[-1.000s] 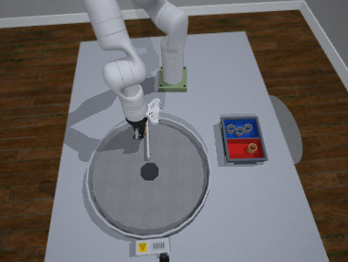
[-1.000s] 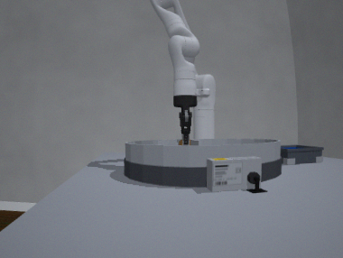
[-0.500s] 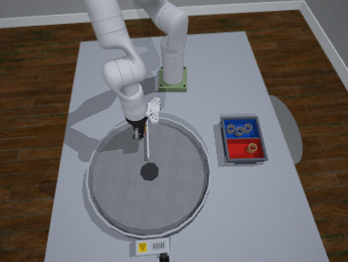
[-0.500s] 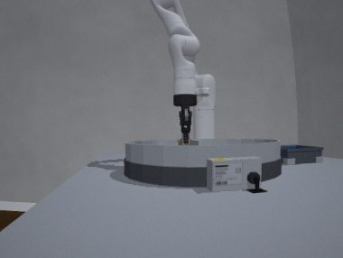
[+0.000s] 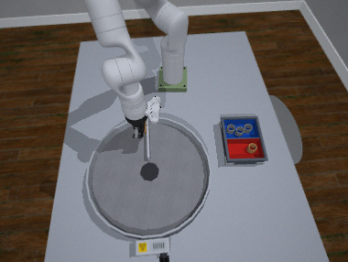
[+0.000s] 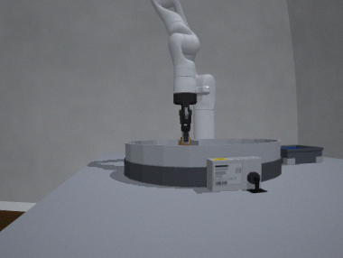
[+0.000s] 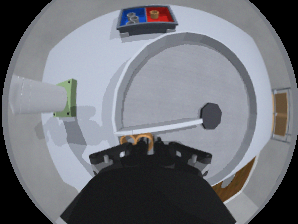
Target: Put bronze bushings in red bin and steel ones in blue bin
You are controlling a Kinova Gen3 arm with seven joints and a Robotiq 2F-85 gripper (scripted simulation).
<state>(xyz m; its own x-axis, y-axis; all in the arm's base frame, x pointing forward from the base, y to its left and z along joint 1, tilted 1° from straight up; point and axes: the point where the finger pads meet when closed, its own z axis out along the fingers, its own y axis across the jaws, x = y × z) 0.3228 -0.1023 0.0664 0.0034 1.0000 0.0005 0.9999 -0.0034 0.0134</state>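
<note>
Right now the bin is 38 cm to the left of my hand, 7 cm below it and 1 cm behind it. Round my hand: round grey turntable: 14 cm ahead, 4 cm to the left, 4 cm below.
</note>
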